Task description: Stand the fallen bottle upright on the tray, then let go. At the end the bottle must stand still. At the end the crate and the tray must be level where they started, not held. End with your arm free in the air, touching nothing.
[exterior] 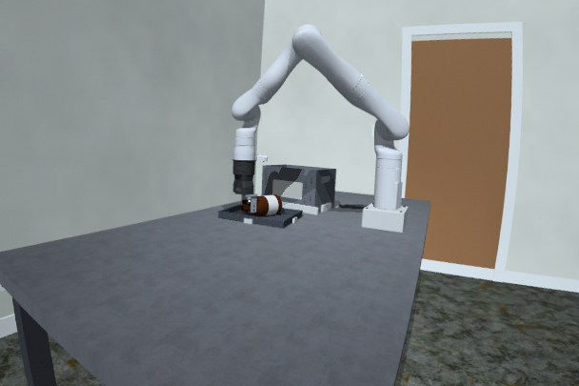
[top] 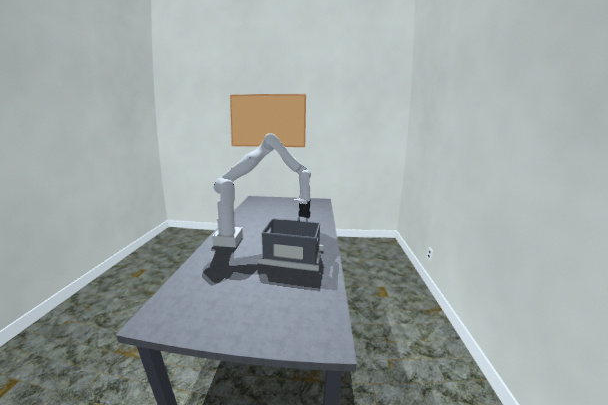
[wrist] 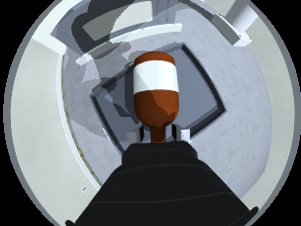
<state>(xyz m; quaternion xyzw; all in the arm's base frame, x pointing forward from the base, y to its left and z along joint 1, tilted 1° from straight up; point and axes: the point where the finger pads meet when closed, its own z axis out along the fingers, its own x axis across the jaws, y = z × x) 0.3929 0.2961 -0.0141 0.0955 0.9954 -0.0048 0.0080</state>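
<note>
Now: hand 1 cm past the bottle, 5 cm to the left of it and 1 cm above it. Round my hand: tray: 2 cm behind, 5 cm to the right, 3 cm below; then crate: 3 cm ahead, 34 cm to the right, 4 cm above.
</note>
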